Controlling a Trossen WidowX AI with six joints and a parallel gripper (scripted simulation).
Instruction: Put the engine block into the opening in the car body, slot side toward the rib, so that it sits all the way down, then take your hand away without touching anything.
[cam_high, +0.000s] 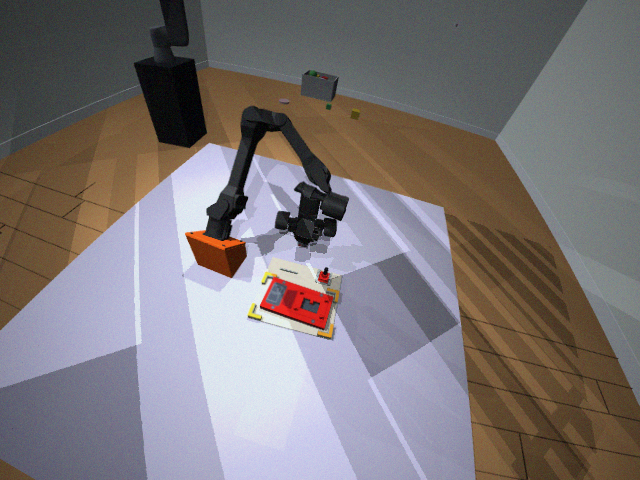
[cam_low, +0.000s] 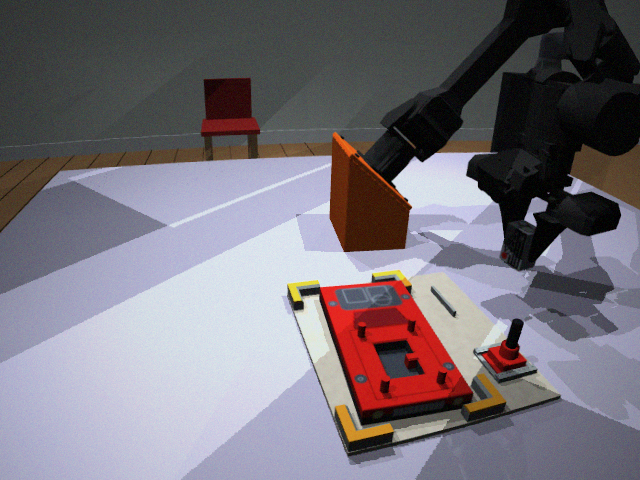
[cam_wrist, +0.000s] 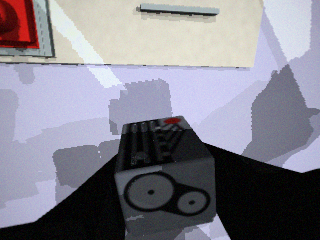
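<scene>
Right now the black post is 100 mm ahead of my gripper tip, 80 mm to the right of it and 40 mm below it. The rest, counted from my gripper tip: grey engine block (10 mm above).
</scene>
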